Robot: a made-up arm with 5 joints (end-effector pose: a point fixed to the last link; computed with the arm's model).
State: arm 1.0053 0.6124 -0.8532 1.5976 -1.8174
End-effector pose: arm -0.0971 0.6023 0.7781 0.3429 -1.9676 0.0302
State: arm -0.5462 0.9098 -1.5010 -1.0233 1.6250
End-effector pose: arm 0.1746 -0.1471 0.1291 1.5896 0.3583 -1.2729
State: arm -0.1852 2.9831 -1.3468 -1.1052 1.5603
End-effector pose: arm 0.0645 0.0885 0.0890 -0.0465 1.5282 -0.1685
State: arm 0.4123 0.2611 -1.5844 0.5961 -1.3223
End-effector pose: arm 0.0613 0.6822 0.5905 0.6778 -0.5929 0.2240
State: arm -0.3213 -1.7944 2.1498 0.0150 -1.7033
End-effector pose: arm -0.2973 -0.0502 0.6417 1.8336 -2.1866 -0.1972
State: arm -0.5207 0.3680 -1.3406 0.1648 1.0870
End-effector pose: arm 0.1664 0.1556 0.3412 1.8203 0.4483 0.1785
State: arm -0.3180 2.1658 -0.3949 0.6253 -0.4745
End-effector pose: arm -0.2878 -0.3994 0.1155 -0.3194 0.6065 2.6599
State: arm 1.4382 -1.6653 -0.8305 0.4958 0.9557
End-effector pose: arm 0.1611 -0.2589 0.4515 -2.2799 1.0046 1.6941
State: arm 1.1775 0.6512 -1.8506 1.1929 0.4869
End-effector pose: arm -0.1740 -0.1776 0.5809 -2.1997 0.8824 -1.0836
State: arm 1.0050 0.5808 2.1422 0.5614 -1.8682
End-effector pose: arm 0.3891 -0.2237 0.6895 2.9072 0.7729 -0.1819
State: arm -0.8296 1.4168 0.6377 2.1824 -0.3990
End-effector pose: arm 0.1088 -0.4511 0.4057 0.2690 -1.2429 -2.0537
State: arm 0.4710 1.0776 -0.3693 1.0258 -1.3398
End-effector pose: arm -0.1940 0.4756 -0.0159 -0.2888 -1.4092 1.4675
